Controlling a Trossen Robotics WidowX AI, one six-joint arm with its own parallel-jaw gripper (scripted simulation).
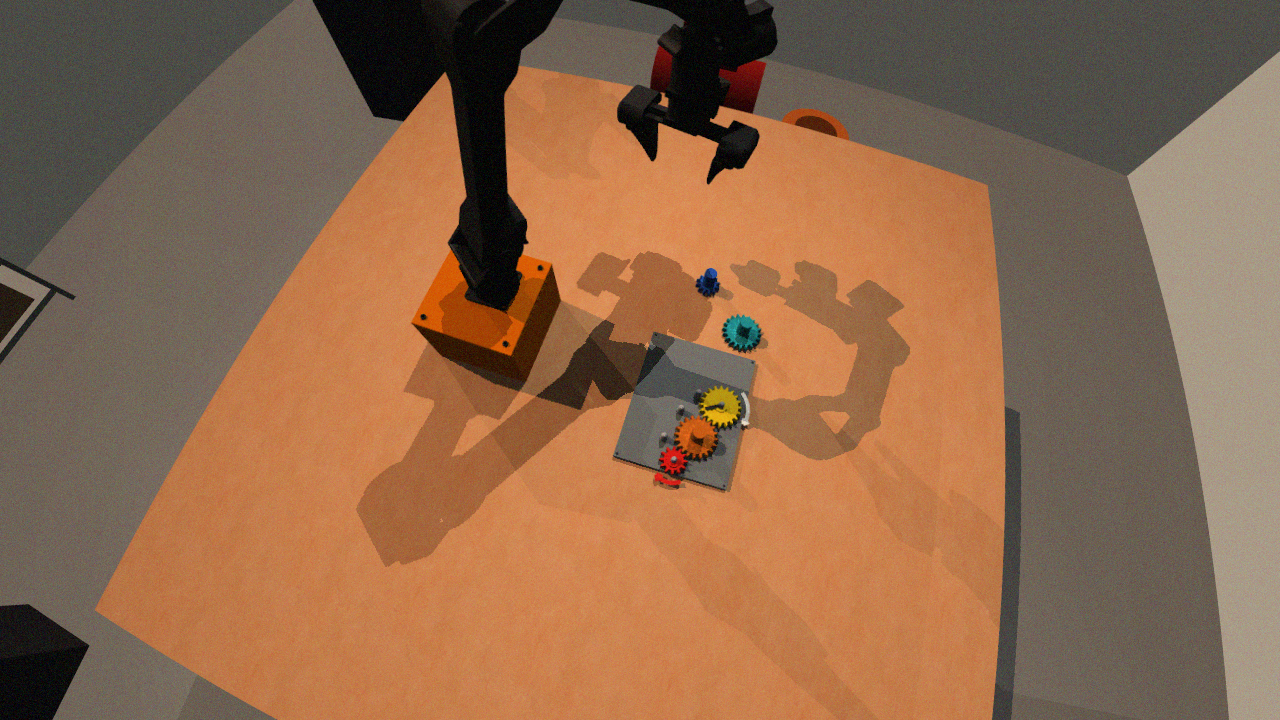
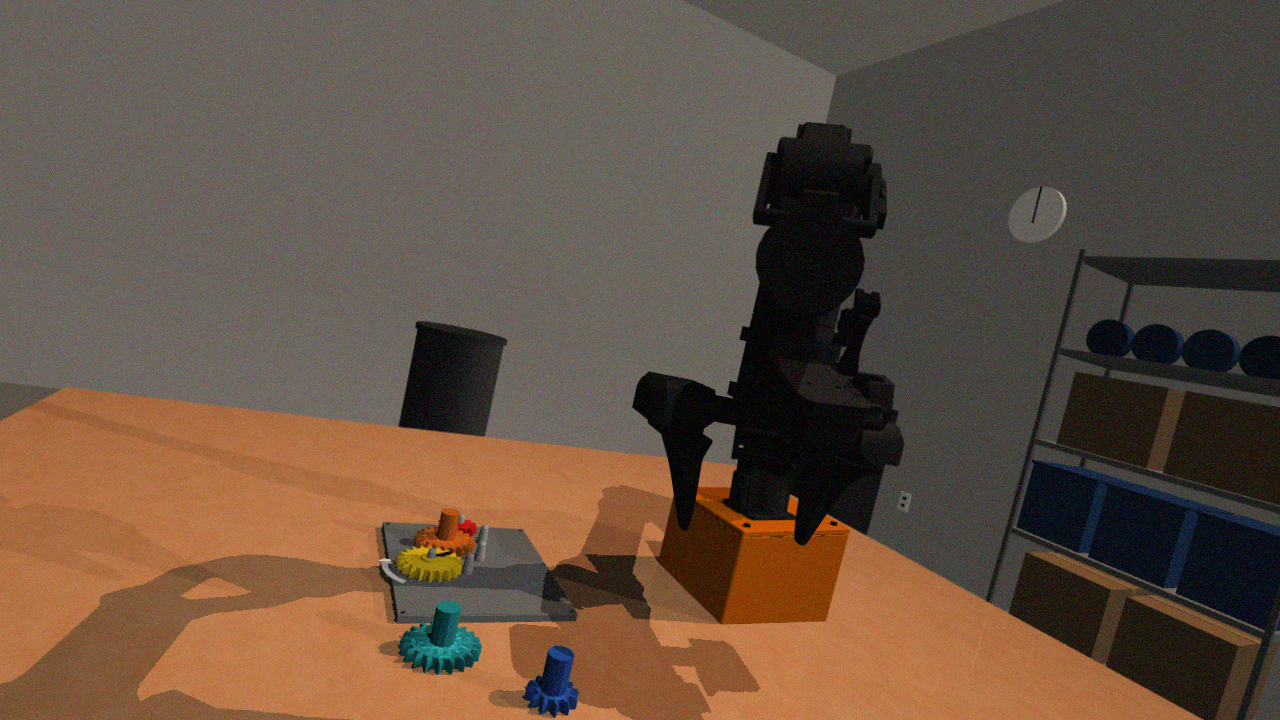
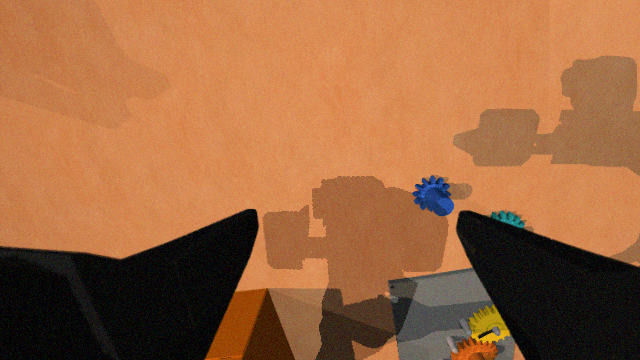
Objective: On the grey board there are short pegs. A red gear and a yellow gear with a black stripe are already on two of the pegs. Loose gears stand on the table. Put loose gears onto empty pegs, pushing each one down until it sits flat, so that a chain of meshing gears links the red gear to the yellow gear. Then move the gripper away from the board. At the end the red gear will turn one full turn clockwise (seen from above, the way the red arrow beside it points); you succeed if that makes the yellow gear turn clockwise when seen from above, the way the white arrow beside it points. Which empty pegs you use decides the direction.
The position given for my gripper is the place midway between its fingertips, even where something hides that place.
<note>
My gripper (image 2: 742, 536) is open and holds nothing. Further things: an orange gear (image 2: 446, 537), a blue gear (image 3: 432, 194), a teal gear (image 2: 442, 645), a grey board (image 1: 677, 368) and a yellow gear (image 2: 414, 562).
The orange gear is seen too in image 1 (image 1: 696, 437). My gripper shows as well in image 1 (image 1: 681, 170) and in image 3 (image 3: 356, 219). The yellow gear is seen too in image 1 (image 1: 726, 415).
</note>
